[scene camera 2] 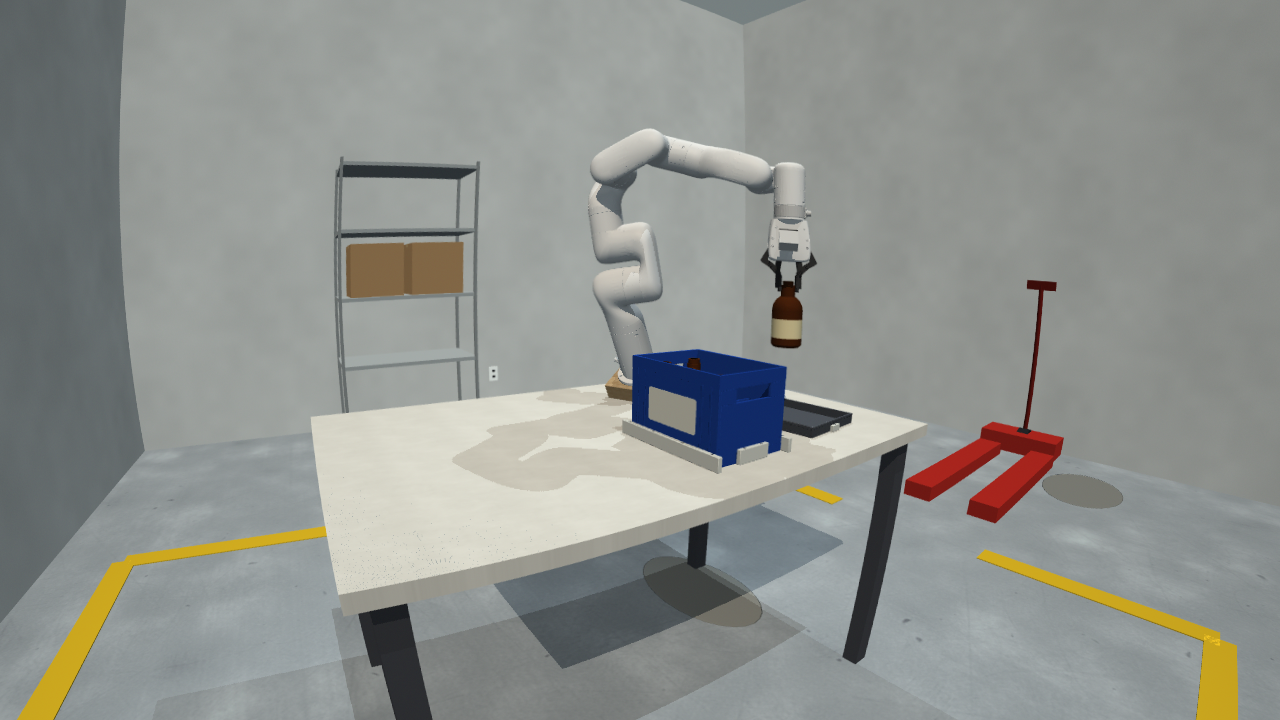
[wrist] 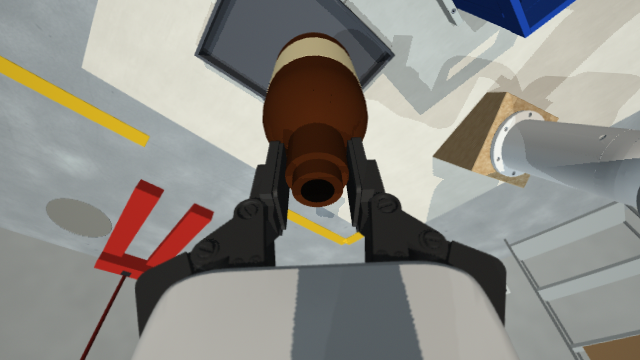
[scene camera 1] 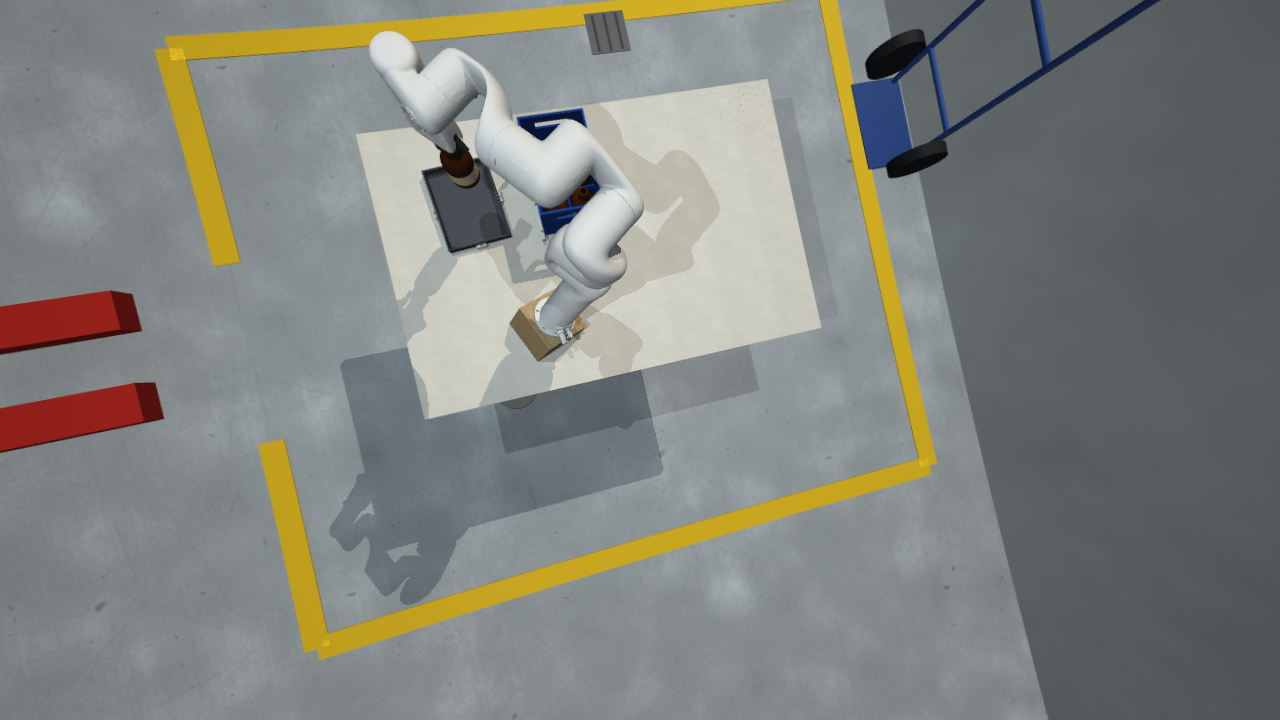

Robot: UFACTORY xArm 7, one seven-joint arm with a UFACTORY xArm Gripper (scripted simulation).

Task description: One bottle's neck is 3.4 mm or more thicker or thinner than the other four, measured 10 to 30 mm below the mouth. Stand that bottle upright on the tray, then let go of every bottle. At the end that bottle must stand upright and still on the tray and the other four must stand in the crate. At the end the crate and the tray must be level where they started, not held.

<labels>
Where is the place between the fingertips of my gripper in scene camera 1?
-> At 450, 150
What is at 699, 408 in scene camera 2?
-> A blue crate.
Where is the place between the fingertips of my gripper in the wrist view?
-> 316, 159
</labels>
